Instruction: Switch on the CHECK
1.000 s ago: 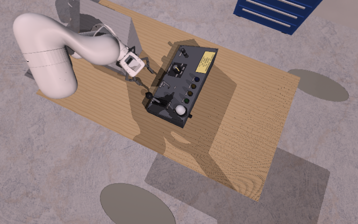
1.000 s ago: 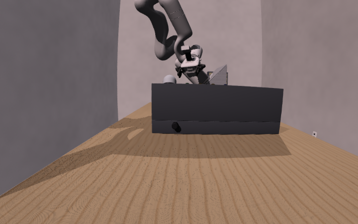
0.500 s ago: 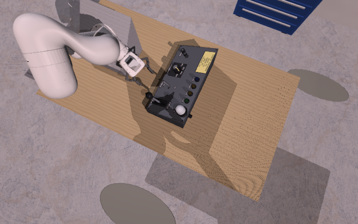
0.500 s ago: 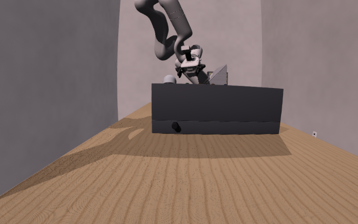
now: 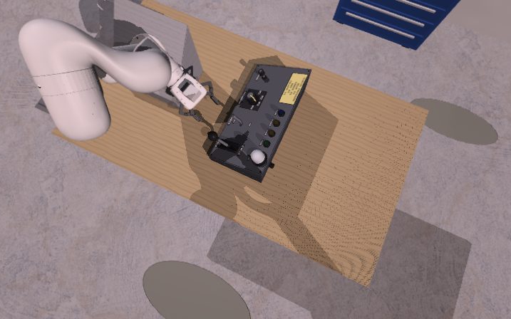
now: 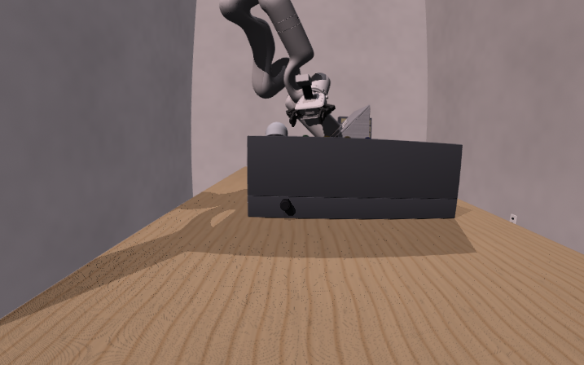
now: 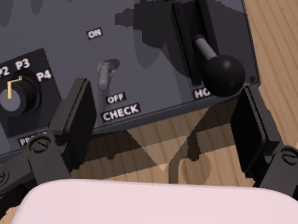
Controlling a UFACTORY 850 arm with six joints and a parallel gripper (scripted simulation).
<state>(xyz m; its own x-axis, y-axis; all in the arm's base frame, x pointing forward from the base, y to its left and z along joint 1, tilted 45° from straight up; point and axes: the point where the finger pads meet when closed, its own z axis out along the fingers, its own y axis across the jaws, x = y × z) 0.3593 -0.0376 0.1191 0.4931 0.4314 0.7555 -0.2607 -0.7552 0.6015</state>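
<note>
Now: the check toggle 90 mm ahead of my hand, 60 mm to the left of it and 120 mm below it. The rest, counted from my hand: black-knobbed lever: 70 mm ahead, 60 mm to the right, 110 mm below; then dark console: 120 mm ahead, 120 mm to the left, 140 mm below; then rotary selector: 100 mm ahead, 180 mm to the left, 120 mm below.
</note>
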